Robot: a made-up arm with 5 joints. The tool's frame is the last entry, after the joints.
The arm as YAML. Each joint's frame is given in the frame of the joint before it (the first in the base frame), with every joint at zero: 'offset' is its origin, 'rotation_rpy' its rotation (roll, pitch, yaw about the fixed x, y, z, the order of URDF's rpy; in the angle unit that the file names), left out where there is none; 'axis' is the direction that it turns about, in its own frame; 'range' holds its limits. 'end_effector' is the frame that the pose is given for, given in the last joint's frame.
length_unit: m
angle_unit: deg
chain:
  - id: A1
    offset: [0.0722, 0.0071, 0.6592]
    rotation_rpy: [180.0, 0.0, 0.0]
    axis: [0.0, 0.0, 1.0]
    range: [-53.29, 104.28]
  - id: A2
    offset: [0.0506, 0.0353, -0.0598]
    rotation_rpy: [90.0, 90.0, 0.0]
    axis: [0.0, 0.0, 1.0]
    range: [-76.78, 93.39]
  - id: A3
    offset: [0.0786, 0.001, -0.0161]
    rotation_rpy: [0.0, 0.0, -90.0]
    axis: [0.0, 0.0, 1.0]
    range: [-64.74, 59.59]
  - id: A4
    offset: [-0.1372, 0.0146, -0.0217]
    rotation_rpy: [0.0, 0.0, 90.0]
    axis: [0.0, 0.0, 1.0]
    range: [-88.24, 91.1]
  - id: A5
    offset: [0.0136, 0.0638, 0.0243]
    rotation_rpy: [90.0, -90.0, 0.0]
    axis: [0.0, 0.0, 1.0]
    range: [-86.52, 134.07]
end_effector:
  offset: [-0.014, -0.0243, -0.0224]
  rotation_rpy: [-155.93, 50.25, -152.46]
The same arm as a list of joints. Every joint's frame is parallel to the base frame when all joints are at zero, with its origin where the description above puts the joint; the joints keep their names.
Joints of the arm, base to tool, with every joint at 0 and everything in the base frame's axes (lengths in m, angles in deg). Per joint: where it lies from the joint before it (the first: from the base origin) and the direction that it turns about. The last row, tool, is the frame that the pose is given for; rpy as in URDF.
A1: origin 0.0722 0.0071 0.6592 axis 0 0 -1
A2: origin 0.0506 -0.0353 0.0598 axis 0 1 0
A3: origin 0.001 -0.0161 0.0786 axis 0 1 0
A4: origin 0.1372 -0.0217 0.0146 axis 0 1 0
A5: origin 0.0638 0.0243 0.0136 axis -1 0 0
tool: origin 0.0224 -0.014 0.0243 rpy -87.78 -17.2 -36.41
Joint limits (deg, base to tool): -53.29..104.28 -76.78..93.39 -64.74..59.59 -88.24..91.1 -86.52..134.07

